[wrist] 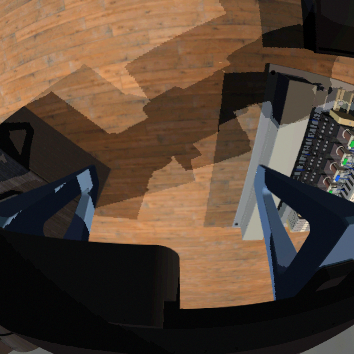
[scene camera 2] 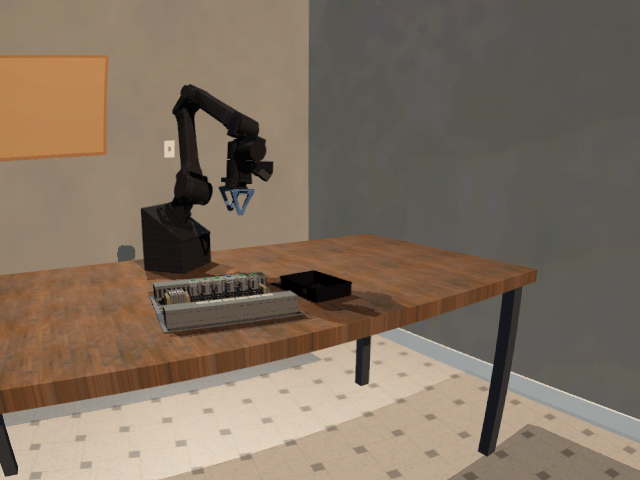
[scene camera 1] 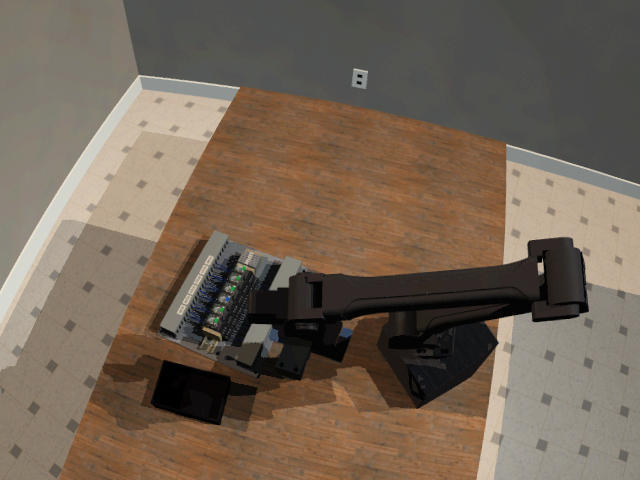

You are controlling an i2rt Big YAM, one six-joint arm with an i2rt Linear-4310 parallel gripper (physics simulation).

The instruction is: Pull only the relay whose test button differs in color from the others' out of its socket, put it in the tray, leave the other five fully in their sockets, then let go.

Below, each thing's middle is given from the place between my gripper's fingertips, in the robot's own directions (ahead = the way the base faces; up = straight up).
The grey relay panel [scene camera 1: 191, 337] is 23 cm ahead of my hand, 19 cm below it and 15 cm to the right of it.
